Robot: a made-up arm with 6 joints.
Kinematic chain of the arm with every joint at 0, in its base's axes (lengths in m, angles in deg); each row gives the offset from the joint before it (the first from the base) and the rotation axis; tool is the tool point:
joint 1: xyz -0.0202 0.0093 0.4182 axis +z
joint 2: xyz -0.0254 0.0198 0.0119 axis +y
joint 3: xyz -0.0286 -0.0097 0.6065 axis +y
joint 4: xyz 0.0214 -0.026 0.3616 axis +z
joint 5: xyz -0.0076 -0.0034 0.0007 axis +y
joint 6: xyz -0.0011 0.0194 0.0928 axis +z
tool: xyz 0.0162 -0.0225 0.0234
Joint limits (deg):
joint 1: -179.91..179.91
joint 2: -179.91..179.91
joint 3: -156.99..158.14
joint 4: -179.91..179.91
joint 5: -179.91..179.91
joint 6: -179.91..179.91
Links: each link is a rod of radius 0.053 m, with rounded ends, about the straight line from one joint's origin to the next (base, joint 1, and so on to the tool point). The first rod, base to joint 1, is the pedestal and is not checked.
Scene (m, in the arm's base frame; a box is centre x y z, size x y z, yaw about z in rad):
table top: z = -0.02
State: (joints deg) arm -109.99 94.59 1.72 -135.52 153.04 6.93
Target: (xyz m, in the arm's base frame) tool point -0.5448 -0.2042 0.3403
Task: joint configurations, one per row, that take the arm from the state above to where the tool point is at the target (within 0.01 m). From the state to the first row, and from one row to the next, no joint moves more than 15 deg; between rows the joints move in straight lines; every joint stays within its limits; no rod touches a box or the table.
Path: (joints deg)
1: -116.81 92.16 14.65 -136.42 156.45 8.36
2: -123.62 89.73 27.58 -137.31 159.85 9.79
3: -130.44 87.31 40.51 -138.21 163.26 11.22
4: -137.25 84.88 53.44 -139.10 166.67 12.65
5: -144.07 82.45 66.37 -140.00 170.07 14.08
6: -150.88 80.02 79.29 -140.90 173.48 15.51
7: -157.70 77.59 92.22 -141.79 176.89 16.94

